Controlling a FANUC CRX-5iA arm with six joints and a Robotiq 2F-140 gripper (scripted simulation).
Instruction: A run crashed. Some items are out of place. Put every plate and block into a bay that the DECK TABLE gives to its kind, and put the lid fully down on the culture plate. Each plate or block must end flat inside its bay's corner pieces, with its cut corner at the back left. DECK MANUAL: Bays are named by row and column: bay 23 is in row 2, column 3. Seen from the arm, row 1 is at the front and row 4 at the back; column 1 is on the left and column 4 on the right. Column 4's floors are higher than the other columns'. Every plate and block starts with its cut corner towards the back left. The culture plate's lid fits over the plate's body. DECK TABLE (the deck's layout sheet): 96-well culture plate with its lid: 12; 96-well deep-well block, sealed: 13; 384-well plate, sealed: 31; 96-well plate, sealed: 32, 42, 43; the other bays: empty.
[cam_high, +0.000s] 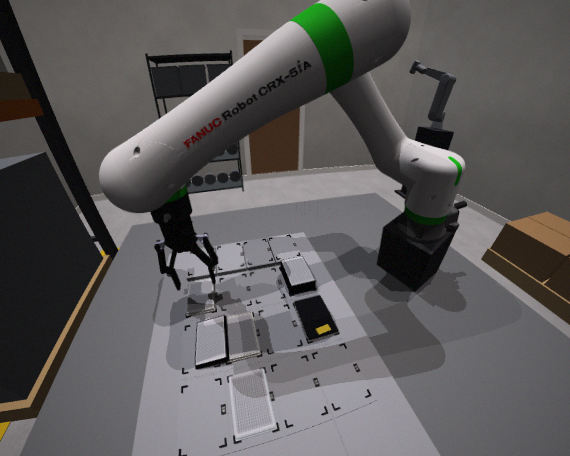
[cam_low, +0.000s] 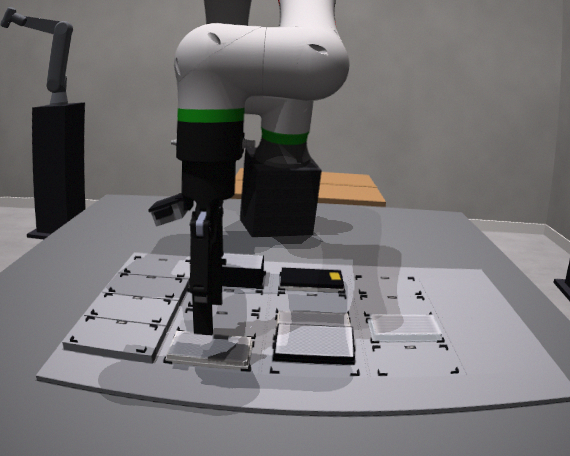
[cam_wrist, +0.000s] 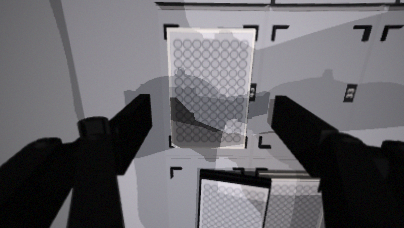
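Right now my hand is 4 cm past the black-rimmed 96-well plate, 16 cm to the right of it and 7 cm above it. Also, from my hand: 384-well plate 14 cm behind, 32 cm to the left, 8 cm below; then deep-well block 32 cm behind, 3 cm to the right, 7 cm below.
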